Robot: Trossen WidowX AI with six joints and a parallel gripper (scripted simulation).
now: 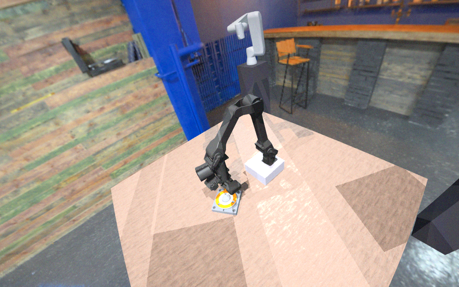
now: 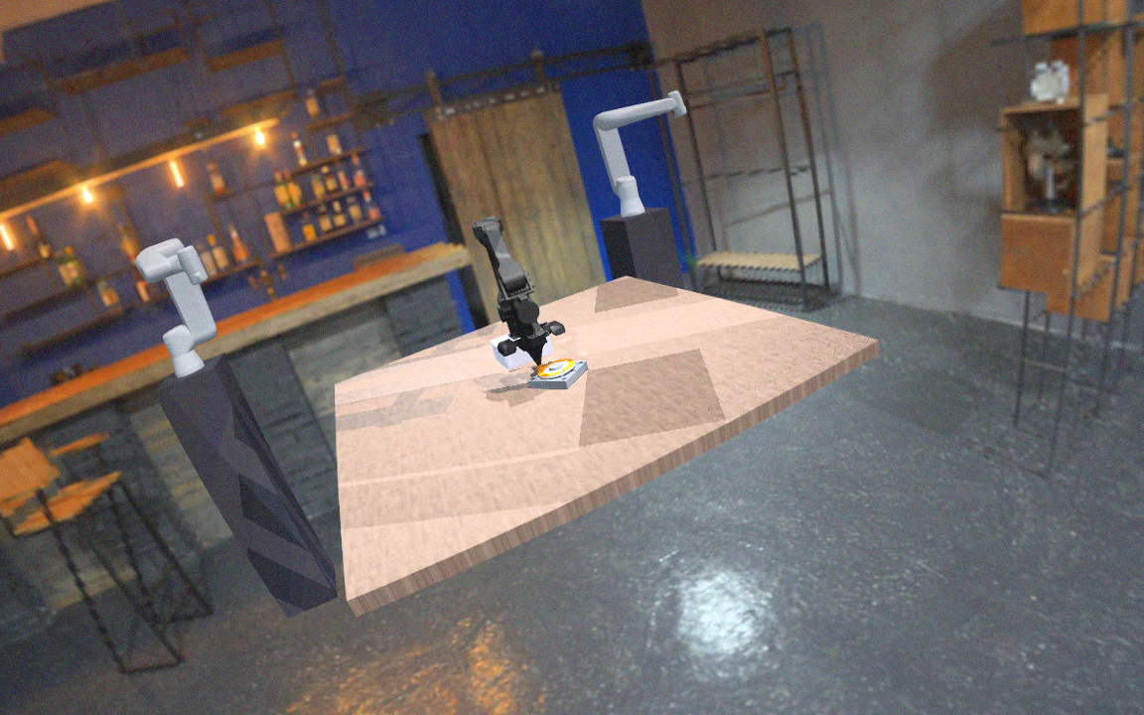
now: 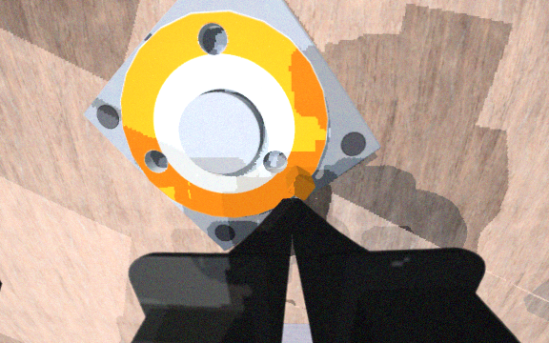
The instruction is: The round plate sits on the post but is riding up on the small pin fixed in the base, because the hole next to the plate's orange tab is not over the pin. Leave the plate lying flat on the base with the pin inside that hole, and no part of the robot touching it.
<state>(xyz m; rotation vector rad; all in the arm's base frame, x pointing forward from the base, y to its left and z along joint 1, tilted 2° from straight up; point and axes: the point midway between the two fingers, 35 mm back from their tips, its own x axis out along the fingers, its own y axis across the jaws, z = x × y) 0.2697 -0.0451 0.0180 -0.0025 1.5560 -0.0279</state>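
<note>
Now: gripper tip 4 cm short of the square grey base, 3 cm to the right of it and 2 cm above it.
</note>
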